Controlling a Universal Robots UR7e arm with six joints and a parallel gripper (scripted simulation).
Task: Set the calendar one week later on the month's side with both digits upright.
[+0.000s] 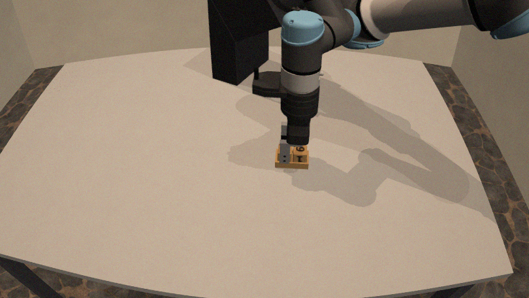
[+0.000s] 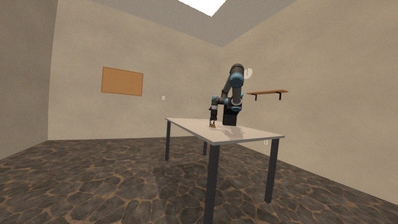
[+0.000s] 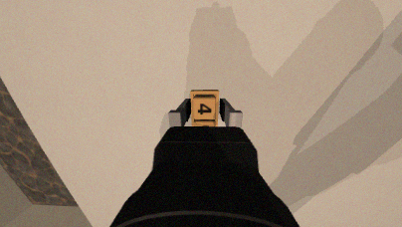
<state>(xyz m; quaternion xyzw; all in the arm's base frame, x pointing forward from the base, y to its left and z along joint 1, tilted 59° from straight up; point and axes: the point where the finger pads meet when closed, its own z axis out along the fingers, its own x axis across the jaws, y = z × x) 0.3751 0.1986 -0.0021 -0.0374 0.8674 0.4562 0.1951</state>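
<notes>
Right now the orange tray is 30 mm below my hand and 20 mm to the left of it. From my hand the other things lie so: cube 30 mm to the left, 10 mm below, 10 mm behind.
</notes>
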